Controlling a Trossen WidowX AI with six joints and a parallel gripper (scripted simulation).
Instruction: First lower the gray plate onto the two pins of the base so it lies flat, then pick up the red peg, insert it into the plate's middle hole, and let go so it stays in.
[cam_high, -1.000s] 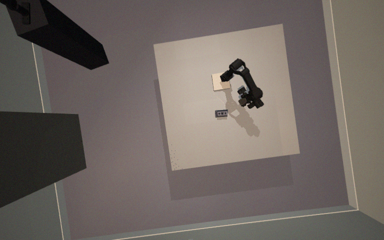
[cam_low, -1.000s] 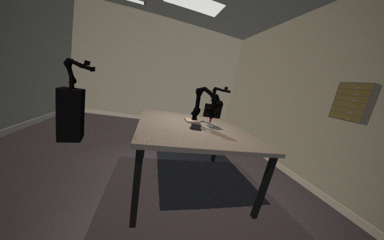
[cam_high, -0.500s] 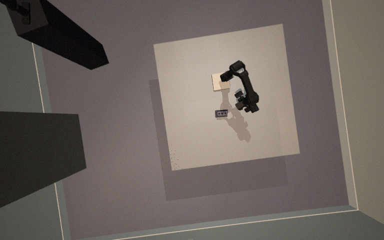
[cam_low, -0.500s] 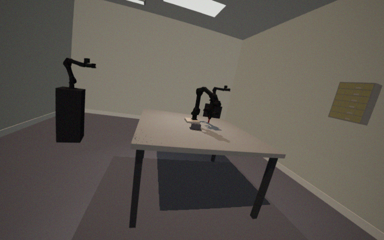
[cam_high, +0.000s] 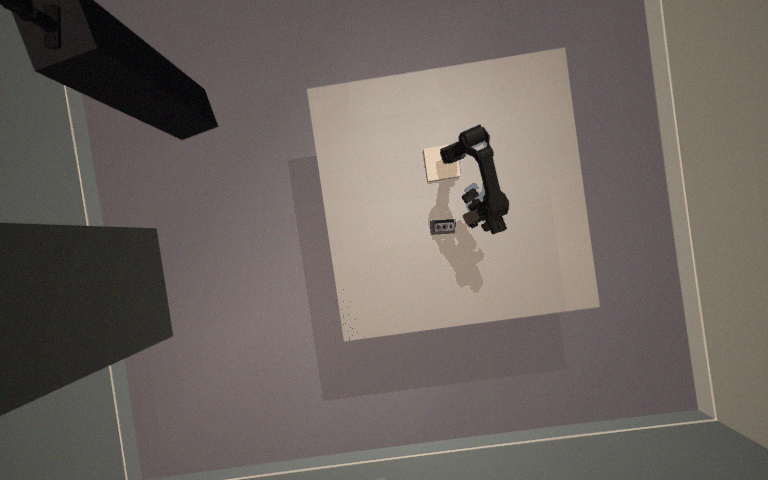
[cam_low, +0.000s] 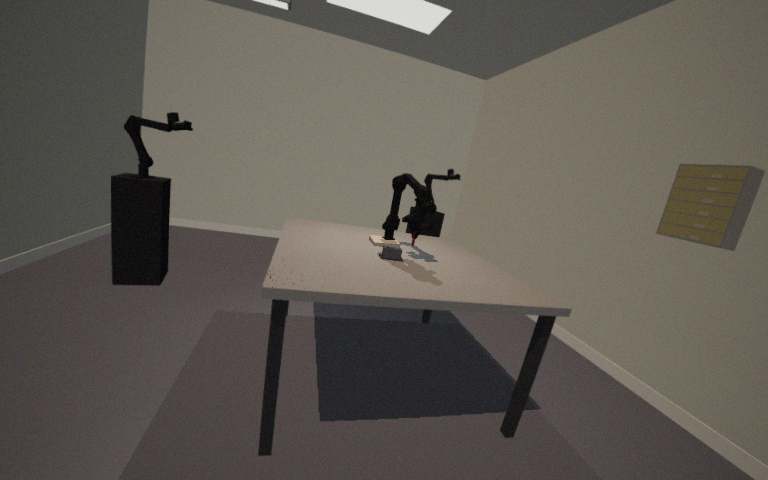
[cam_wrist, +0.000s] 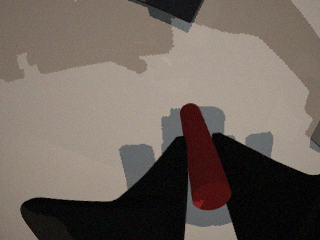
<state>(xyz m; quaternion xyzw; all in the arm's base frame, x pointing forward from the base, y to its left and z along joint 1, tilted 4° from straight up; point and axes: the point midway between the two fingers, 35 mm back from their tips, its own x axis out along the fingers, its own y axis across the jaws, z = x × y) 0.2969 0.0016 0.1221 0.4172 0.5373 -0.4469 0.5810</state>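
The gray plate lies 130 mm to the right of my gripper tip, 70 mm below it and 20 mm ahead of it. From my gripper tip the other things lie so: red peg right at my gripper tip; base 130 mm to the right, 100 mm below, 20 mm ahead.
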